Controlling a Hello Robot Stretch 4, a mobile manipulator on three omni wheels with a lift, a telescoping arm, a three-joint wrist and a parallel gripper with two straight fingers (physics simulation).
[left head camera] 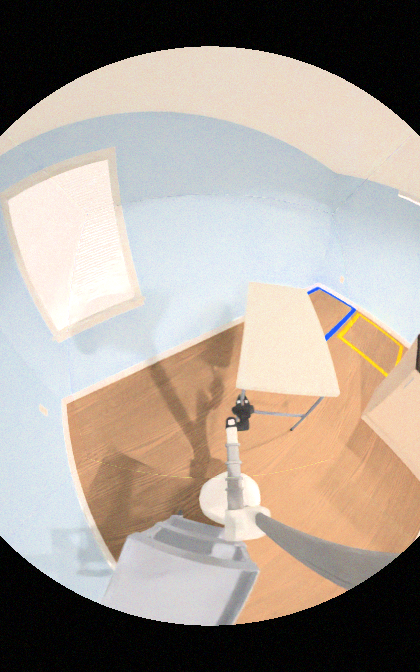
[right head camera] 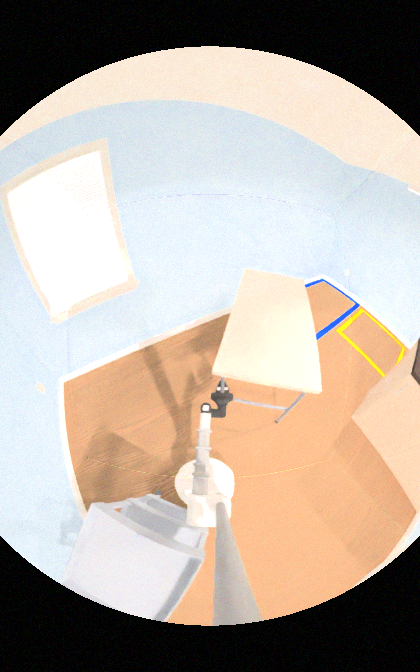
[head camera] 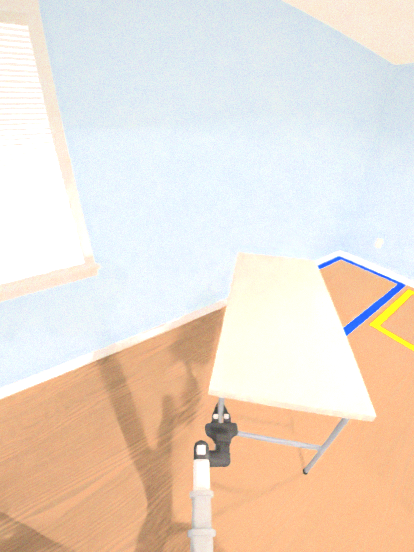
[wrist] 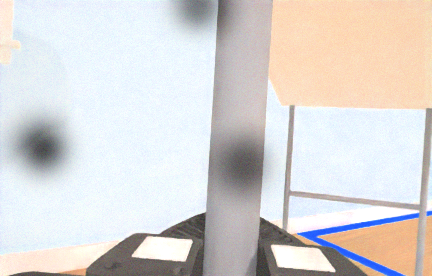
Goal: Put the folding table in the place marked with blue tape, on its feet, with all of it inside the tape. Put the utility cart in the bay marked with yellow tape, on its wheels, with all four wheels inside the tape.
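Frame: origin at the robot's base, x ahead, y left, z up, level; centimetres.
Seen in the pictures: gripper, fingertip midpoint: (wrist: 230, 232).
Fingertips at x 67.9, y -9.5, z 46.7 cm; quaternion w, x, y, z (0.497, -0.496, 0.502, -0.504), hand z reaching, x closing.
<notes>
A point is followed by its place in that frame.
The folding table (head camera: 287, 330) @(x 90.1, y -43.6, z 71.5 cm) (left head camera: 285, 340) (right head camera: 270, 330) has a cream top and grey legs. It stands upright, its far end toward the blue tape (head camera: 372, 309) @(x 190.7, y -190.9, z -2.7 cm) (left head camera: 341, 324) (right head camera: 337, 321) (wrist: 350, 252) @(x 192.9, y -73.6, z -2.6 cm). Whether all its feet touch the floor is unclear. My gripper (head camera: 221, 410) @(x 67.9, y -9.5, z 46.7 cm) (left head camera: 243, 399) (right head camera: 222, 386) (wrist: 230, 232) @(x 67.9, y -9.5, z 46.7 cm) is shut on the table's near left leg, below the top. The pale grey utility cart (left head camera: 185, 575) (right head camera: 135, 555) is at the lower left, close beside my base; its wheels are mostly hidden. The yellow tape (head camera: 392, 307) @(x 192.9, y -218.0, z -2.7 cm) (left head camera: 364, 355) (right head camera: 362, 353) lies right of the blue tape.
A large beige box-like cabinet (left head camera: 395, 415) (right head camera: 390, 430) stands at the right, near the yellow bay. A blue wall (head camera: 165, 200) @(x 171.8, y 22.7, z 114.4 cm) with a window runs along the left and behind the table. The two taped places lie by the far corner.
</notes>
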